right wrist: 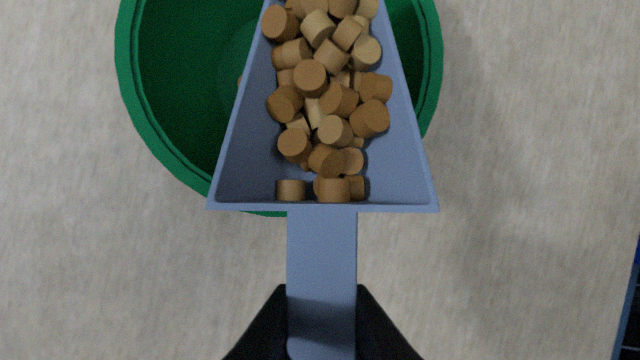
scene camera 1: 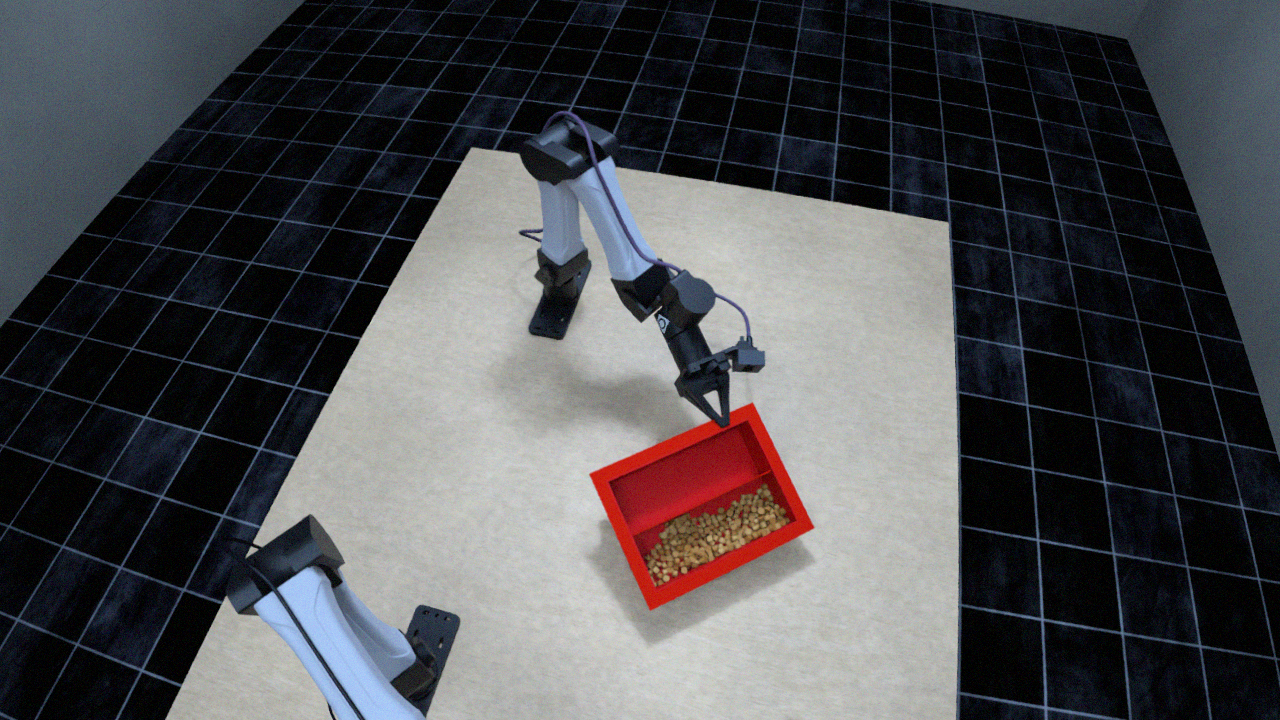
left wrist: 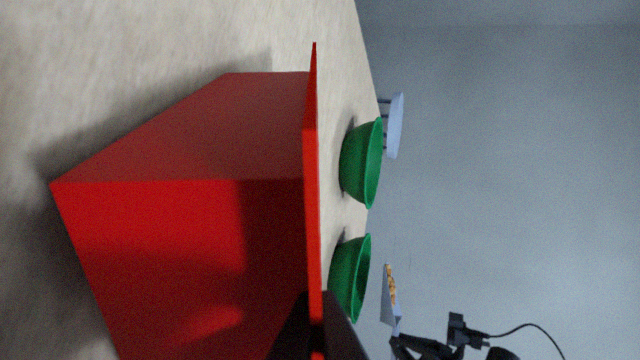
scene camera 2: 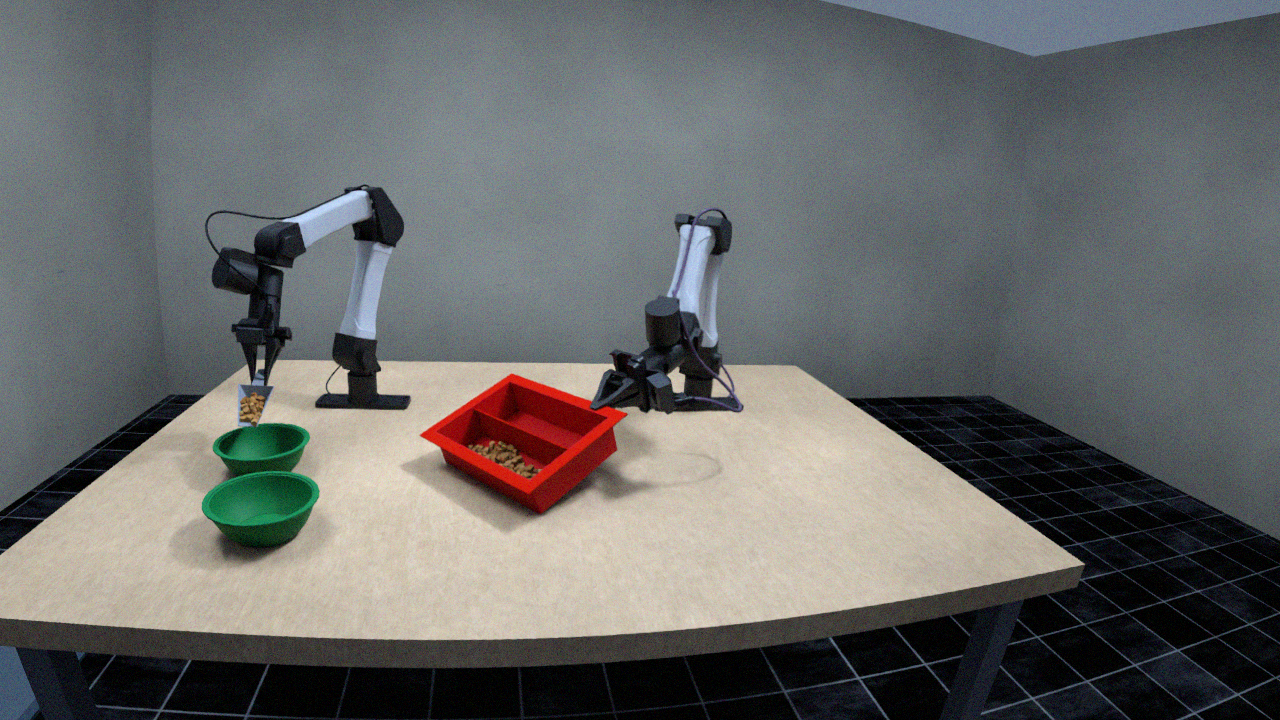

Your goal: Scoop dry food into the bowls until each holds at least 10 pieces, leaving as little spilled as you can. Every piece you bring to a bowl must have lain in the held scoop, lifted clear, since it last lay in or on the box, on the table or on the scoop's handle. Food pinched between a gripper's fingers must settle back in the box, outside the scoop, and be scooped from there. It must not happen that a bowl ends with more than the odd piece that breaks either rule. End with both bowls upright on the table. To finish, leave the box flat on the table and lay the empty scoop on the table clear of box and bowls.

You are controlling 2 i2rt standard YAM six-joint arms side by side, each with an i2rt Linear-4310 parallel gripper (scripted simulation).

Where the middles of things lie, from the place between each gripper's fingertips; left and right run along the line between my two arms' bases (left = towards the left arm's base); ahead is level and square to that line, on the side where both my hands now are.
I see the red box (scene camera 1: 654, 485) 10 mm behind my left hand (scene camera 1: 725, 426), 120 mm to the right of it and 50 mm below it. Round my left hand: grey-blue scoop (scene camera 2: 257, 386): 60 mm behind, 570 mm to the right, 10 mm below.
Right now my right hand is 4 cm short of the grey-blue scoop, 1 cm to the right of it and 2 cm above it. The rest, counted from my right hand: red box 10 cm ahead, 46 cm to the left, 5 cm below.
